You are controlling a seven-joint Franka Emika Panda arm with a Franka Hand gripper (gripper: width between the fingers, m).
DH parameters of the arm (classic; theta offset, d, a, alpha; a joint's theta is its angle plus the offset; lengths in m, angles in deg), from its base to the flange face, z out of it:
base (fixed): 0 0 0 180
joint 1: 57.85 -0.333 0 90
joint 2: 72.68 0 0 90
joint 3: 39.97 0.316 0.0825 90
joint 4: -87.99 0 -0.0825 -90
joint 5: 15.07 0.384 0 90
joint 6: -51.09 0 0.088 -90
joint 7: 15.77 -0.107 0 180
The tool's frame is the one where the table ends.
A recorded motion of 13 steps. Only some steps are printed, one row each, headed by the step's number.
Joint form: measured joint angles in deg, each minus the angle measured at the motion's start. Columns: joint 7, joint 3, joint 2, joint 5, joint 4, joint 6, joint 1.
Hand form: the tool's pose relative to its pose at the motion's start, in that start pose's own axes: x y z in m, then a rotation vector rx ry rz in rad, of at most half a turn. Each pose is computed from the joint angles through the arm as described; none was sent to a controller.
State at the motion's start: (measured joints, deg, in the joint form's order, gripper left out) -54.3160 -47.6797 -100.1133 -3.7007 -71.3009 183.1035 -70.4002
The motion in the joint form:
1: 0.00 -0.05 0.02 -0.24 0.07 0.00 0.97
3: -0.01 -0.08 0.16 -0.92 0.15 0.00 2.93
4: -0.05 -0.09 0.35 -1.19 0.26 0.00 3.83
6: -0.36 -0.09 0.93 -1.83 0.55 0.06 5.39
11: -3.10 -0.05 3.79 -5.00 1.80 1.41 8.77
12: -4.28 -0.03 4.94 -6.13 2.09 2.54 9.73
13: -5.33 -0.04 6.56 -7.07 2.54 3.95 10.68
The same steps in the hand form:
1: 0.0048 0.0041 -0.0017 0.0009 0.0049 0.0144
3: 0.0138 0.0126 -0.0040 -0.0020 0.0147 0.0409
4: 0.0182 0.0164 -0.0048 -0.0037 0.0184 0.0544
6: 0.0264 0.0229 -0.0056 -0.0102 0.0254 0.0804
11: 0.0494 0.0355 -0.0037 -0.0437 0.0606 0.1542
12: 0.0570 0.0392 -0.0016 -0.0523 0.0778 0.1794
13: 0.0660 0.0426 0.0018 -0.0599 0.0936 0.2051

